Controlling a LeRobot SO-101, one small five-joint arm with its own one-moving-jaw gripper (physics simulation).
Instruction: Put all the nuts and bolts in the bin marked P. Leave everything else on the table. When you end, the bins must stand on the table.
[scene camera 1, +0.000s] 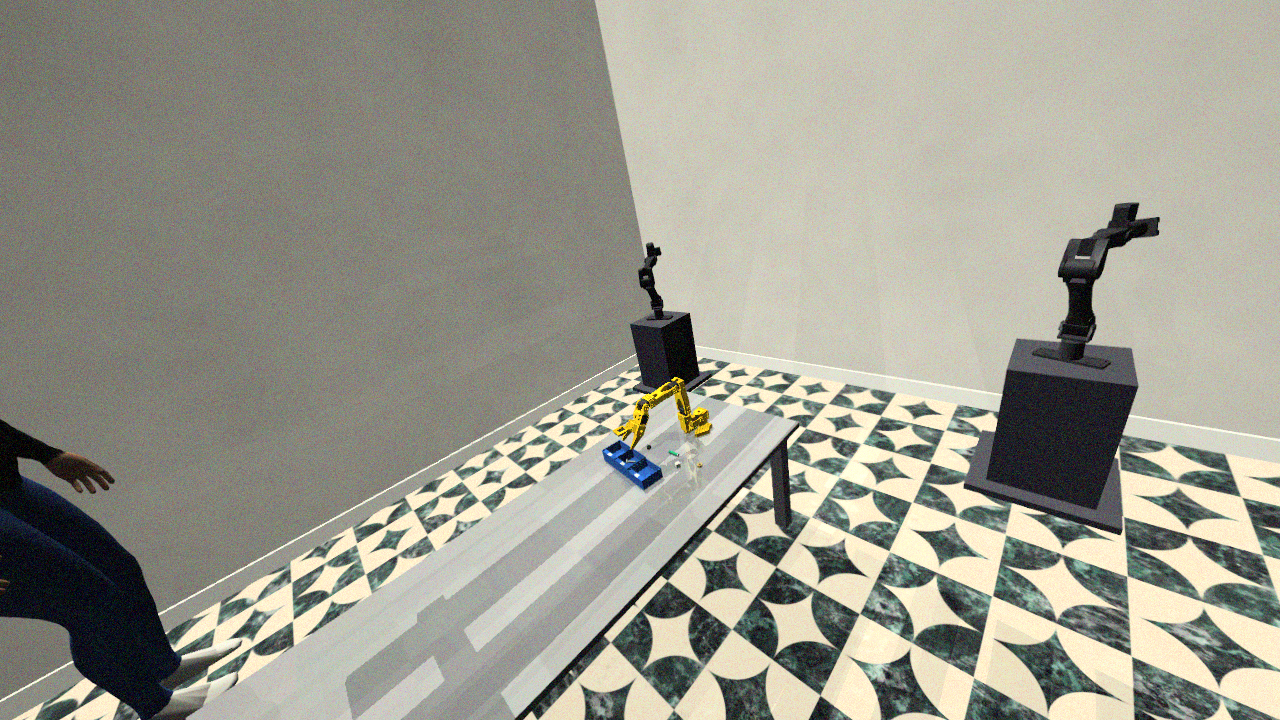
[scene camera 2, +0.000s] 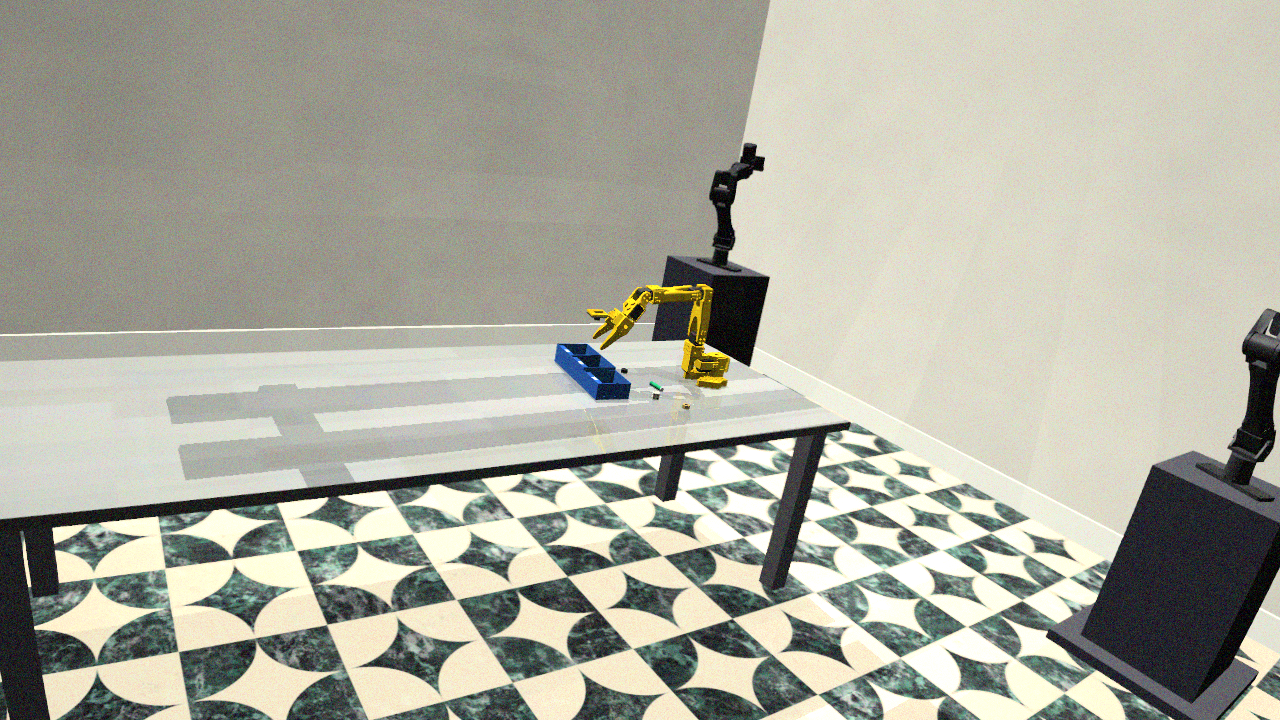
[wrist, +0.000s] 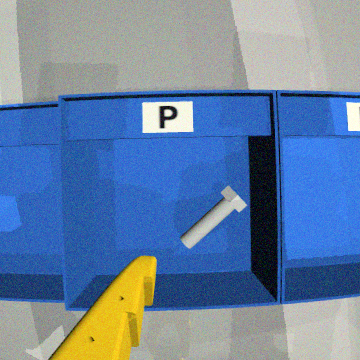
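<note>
The pale grey bolt lies on the floor of the blue bin marked P, which is the middle compartment of the blue bin row. My gripper is open and empty above the bins. In the wrist view one notched yellow jaw shows over the near left part of bin P. A small dark nut lies on the table between the bins and the arm base. A small brass-coloured piece lies farther out; its shape is too small to tell.
The bins stand upright on the table. A green cylinder lies between the bins and the arm base. A small dark-and-white piece, unclear in kind, is beside it. Bins flank P on both sides.
</note>
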